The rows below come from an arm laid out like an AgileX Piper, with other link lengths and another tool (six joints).
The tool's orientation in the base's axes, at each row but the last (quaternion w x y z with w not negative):
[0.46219, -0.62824, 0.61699, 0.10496]
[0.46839, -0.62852, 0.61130, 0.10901]
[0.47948, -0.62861, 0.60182, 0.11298]
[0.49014, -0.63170, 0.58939, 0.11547]
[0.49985, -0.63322, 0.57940, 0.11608]
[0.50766, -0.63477, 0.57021, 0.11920]
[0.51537, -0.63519, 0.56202, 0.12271]
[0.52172, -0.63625, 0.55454, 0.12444]
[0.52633, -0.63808, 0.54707, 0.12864]
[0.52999, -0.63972, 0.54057, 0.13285]
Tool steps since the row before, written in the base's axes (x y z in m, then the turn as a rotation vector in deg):
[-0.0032, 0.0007, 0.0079, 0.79, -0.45, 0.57]
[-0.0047, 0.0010, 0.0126, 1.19, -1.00, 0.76]
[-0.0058, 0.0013, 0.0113, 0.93, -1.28, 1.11]
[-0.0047, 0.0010, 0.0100, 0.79, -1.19, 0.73]
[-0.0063, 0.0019, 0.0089, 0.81, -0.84, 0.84]
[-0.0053, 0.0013, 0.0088, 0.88, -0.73, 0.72]
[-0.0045, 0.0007, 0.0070, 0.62, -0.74, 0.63]
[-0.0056, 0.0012, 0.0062, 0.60, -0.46, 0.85]
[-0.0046, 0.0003, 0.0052, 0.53, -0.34, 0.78]
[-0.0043, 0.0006, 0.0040, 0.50, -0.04, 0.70]
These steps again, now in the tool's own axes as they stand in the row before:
[-0.0067, -0.0006, -0.0053, 0.08, -1.03, -0.29]
[-0.0107, -0.0015, -0.0081, 0.40, -1.57, -0.61]
[-0.0104, 0.0000, -0.0074, 0.26, -1.56, -1.11]
[-0.0092, -0.0006, -0.0062, 0.44, -1.24, -0.92]
[-0.0095, 0.0012, -0.0055, 0.15, -1.25, -0.69]
[-0.0089, 0.0002, -0.0053, 0.20, -1.23, -0.52]
[-0.0071, 0.0003, -0.0044, 0.18, -0.97, -0.60]
[-0.0072, 0.0016, -0.0040, -0.15, -1.02, -0.48]
[-0.0057, 0.0011, -0.0038, -0.19, -0.91, -0.38]
[-0.0049, 0.0015, -0.0029, -0.31, -0.80, -0.11]

